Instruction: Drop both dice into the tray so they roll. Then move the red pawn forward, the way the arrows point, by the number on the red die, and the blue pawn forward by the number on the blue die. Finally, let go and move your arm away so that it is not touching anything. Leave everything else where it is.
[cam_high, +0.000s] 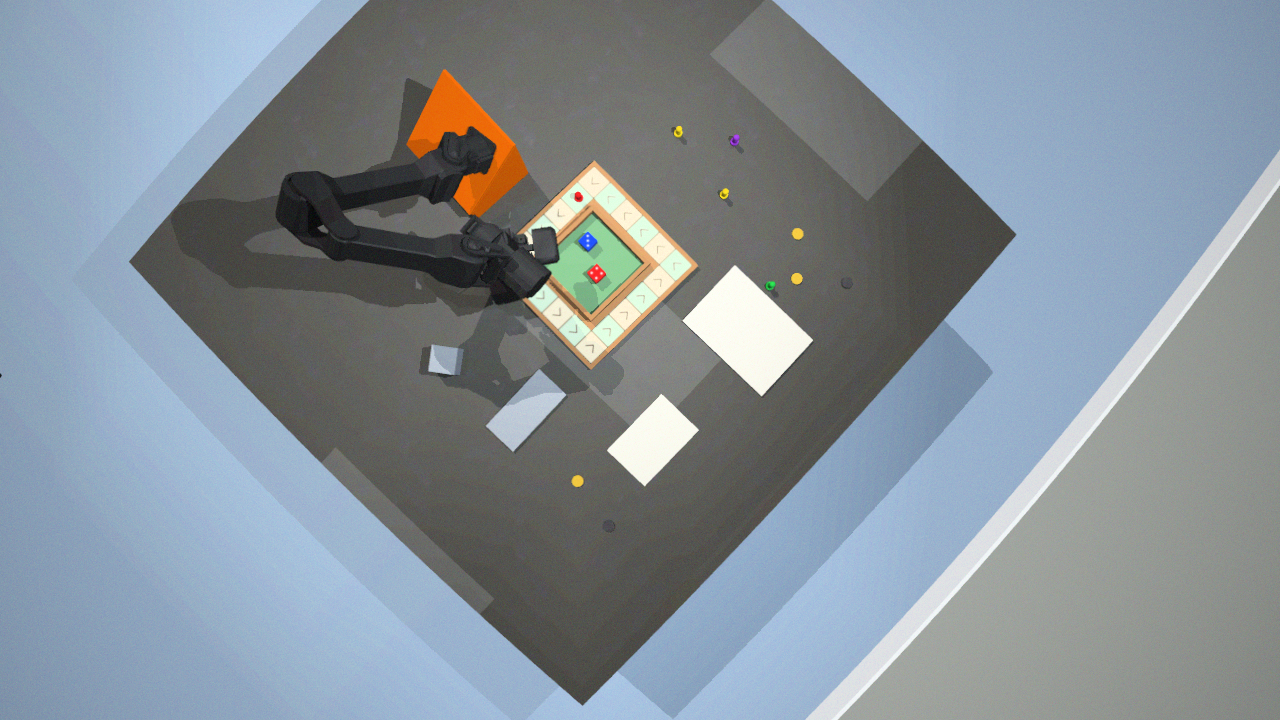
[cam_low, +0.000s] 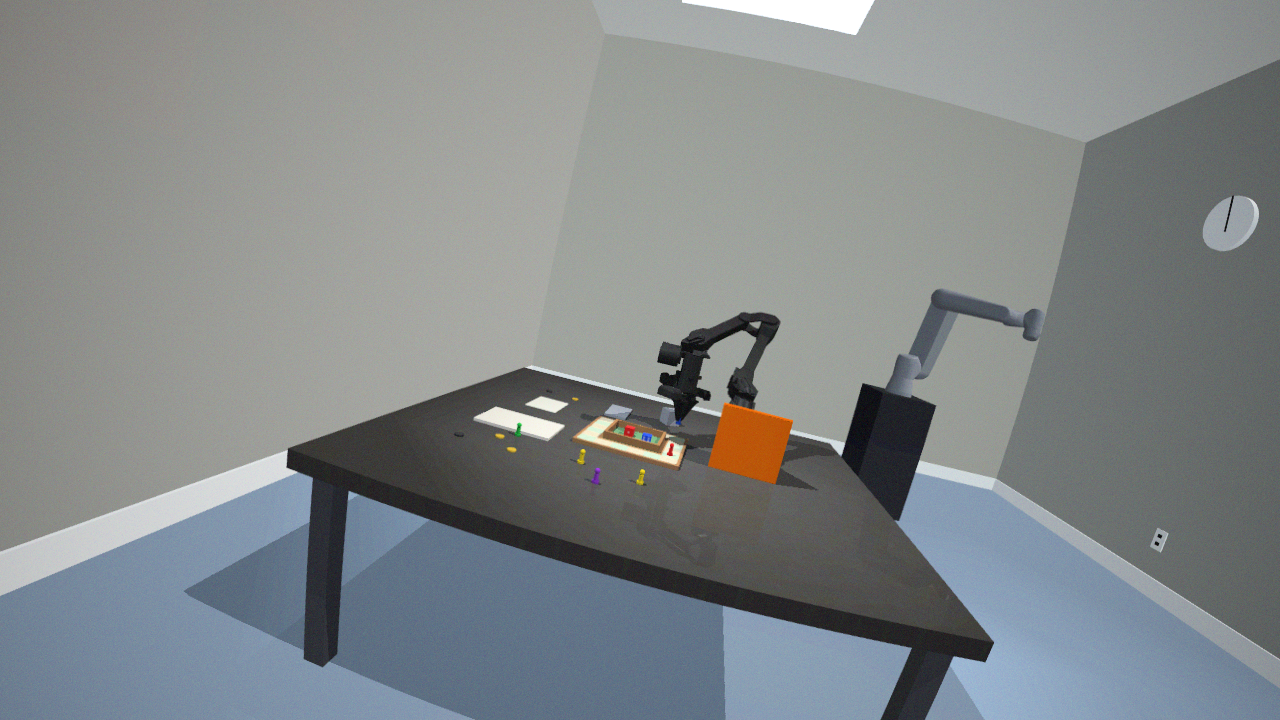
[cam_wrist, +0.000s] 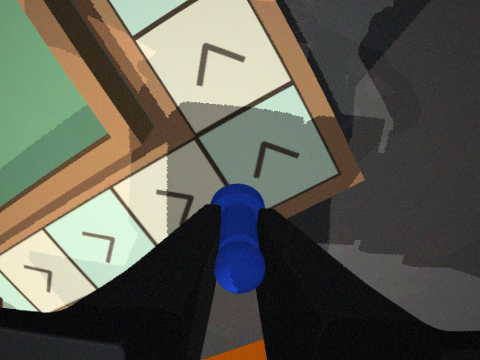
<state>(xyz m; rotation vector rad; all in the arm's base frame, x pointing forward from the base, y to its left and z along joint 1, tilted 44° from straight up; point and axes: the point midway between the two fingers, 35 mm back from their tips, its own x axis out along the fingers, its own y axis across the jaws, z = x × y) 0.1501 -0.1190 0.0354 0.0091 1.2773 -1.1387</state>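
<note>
The green tray lies 110 mm ahead of my gripper tip, 90 mm to the left of it and 60 mm below it. Also, from my gripper tip: red pawn 170 mm to the left, 40 mm below, 10 mm ahead; then grey block 230 mm to the right, 50 mm below, 20 mm ahead; then blue pawn 10 mm above.
</note>
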